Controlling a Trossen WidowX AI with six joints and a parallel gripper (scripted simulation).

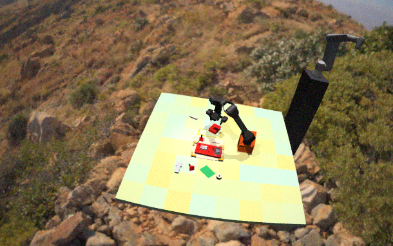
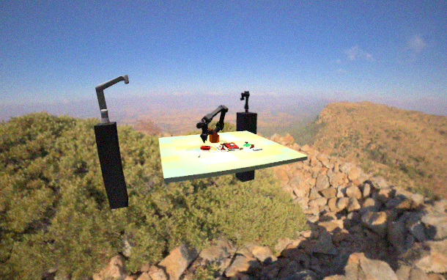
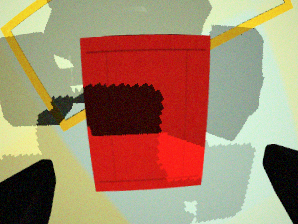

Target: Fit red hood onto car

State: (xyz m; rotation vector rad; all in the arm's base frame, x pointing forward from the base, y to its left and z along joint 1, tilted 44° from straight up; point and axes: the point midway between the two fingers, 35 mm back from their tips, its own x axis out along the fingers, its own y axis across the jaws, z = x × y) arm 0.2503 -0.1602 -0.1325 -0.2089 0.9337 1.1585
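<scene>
My gripper tip is 6 cm above the red hood. The rest, counted from my gripper tip: white piece 46 cm to the left, 26 cm ahead, 7 cm below; white wheel 51 cm to the left, 6 cm below, 4 cm behind; green flat tile 47 cm to the left, 7 cm below, 5 cm ahead.
</scene>
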